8 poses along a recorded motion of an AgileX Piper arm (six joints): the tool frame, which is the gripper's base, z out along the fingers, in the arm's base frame.
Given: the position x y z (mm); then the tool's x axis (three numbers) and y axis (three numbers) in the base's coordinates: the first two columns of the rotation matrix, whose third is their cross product.
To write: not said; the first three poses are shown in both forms.
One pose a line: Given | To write
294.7 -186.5 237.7 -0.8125 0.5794 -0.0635 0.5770 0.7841 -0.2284 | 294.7 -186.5 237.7; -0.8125 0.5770 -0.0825; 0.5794 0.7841 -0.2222; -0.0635 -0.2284 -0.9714
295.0 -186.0 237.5 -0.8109 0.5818 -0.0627 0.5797 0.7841 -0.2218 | 295.0 -186.0 237.5; -0.8109 0.5797 -0.0799; 0.5818 0.7841 -0.2162; -0.0627 -0.2218 -0.9731
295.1 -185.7 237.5 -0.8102 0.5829 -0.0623 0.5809 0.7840 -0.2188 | 295.1 -185.7 237.5; -0.8102 0.5809 -0.0787; 0.5829 0.7840 -0.2135; -0.0623 -0.2188 -0.9738
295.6 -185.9 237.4 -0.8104 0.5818 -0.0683 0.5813 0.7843 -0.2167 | 295.6 -185.9 237.4; -0.8104 0.5813 -0.0725; 0.5818 0.7843 -0.2153; -0.0683 -0.2167 -0.9738
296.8 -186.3 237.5 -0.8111 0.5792 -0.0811 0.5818 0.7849 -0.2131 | 296.8 -186.3 237.5; -0.8111 0.5818 -0.0598; 0.5792 0.7849 -0.2200; -0.0811 -0.2131 -0.9736
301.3 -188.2 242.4 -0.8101 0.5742 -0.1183 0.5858 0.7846 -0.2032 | 301.3 -188.2 242.4; -0.8101 0.5858 -0.0239; 0.5742 0.7846 -0.2339; -0.1183 -0.2032 -0.9720
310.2 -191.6 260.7 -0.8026 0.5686 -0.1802 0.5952 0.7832 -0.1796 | 310.2 -191.6 260.7; -0.8026 0.5952 0.0390; 0.5686 0.7832 -0.2514; -0.1802 -0.1796 -0.9670
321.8 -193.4 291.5 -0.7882 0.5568 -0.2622 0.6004 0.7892 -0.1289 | 321.8 -193.4 291.5; -0.7882 0.6004 0.1352; 0.5568 0.7892 -0.2590; -0.2622 -0.1289 -0.9564
